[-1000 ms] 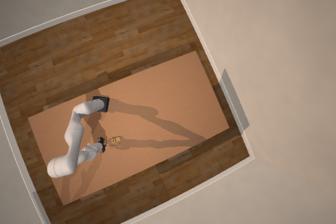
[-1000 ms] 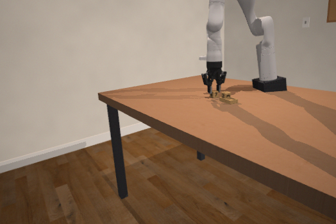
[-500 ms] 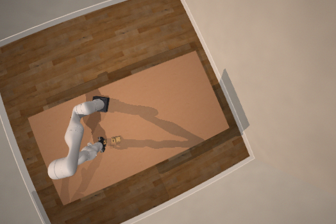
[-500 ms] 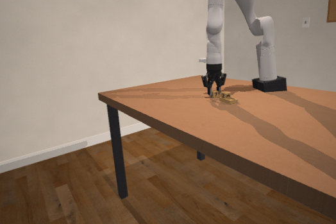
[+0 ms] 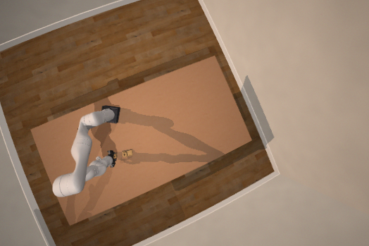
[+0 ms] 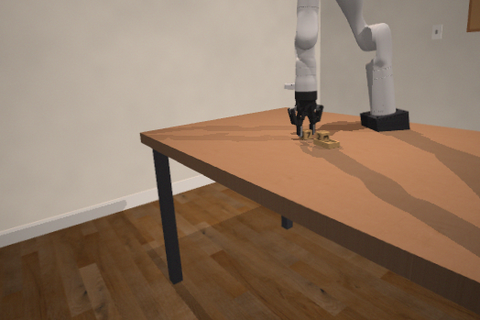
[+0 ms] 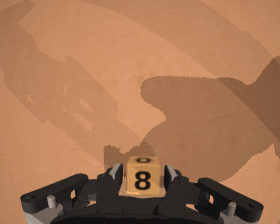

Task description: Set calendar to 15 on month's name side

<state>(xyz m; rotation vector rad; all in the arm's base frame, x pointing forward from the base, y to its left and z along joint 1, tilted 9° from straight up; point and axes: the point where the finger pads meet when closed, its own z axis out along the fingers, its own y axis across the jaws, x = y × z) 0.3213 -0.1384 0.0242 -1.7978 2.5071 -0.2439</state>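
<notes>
Now: the wooden calendar tray 3 cm ahead of my hand, 10 cm to the left of it and 2 cm below it.
</notes>
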